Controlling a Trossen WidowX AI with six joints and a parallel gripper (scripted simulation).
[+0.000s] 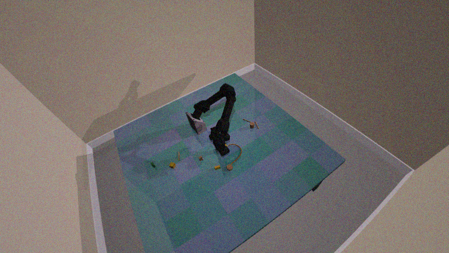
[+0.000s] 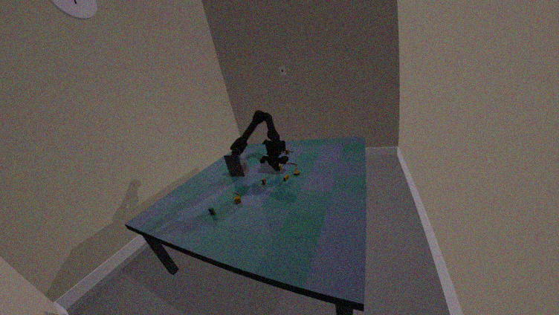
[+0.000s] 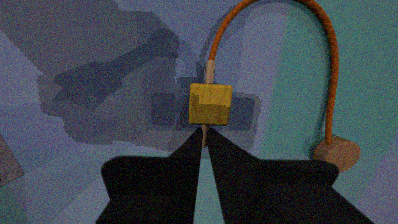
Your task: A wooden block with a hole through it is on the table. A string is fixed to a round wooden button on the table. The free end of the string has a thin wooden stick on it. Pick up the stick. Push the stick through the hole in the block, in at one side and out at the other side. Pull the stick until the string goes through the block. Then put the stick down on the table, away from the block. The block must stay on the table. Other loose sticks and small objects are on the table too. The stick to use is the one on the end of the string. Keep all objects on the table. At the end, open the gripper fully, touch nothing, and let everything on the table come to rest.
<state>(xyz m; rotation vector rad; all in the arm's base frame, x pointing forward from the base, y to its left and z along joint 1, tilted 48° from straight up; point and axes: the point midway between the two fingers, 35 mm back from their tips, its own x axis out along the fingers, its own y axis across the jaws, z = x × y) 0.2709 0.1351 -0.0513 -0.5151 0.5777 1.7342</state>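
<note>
My gripper tip is 30 mm to the right of the yellow block and 10 mm below it. From my gripper tip the other things lie so: thin wooden stick 40 mm to the left, 10 mm above; round wooden button 150 mm ahead, 10 mm to the right; short wooden piece 150 mm to the right, 10 mm above.
</note>
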